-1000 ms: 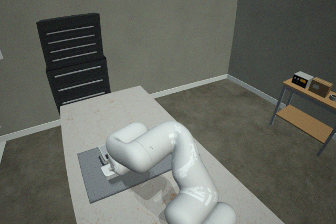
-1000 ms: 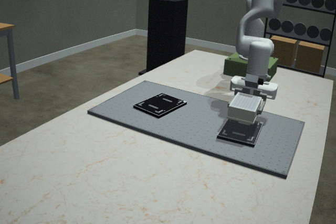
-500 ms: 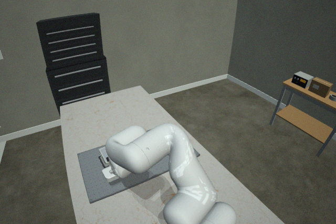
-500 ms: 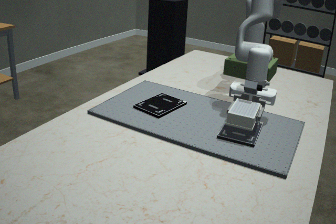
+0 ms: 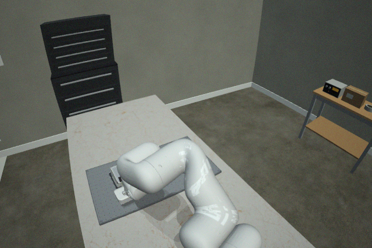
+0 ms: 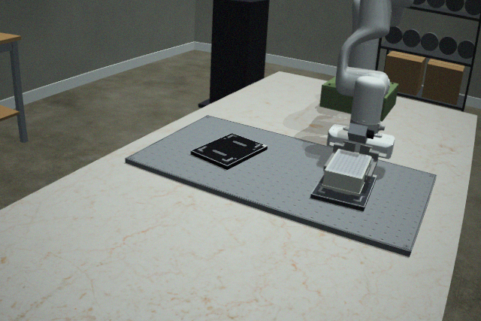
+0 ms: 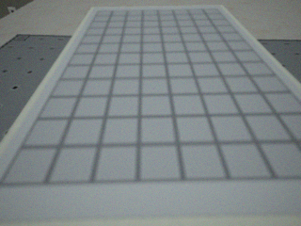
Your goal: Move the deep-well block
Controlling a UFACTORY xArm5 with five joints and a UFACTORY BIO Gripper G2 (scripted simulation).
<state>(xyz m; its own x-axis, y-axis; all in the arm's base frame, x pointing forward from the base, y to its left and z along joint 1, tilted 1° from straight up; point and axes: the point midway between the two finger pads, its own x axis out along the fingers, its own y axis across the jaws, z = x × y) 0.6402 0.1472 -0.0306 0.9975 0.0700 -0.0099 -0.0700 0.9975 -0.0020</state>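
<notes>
Right now my hand is 1 cm short of the white 96-well deep-well block. Round my hand: plate nest N2 (1 cm ahead, 4 cm below); black plate nest N1 (1 cm behind, 31 cm to the right, 4 cm below).
</notes>
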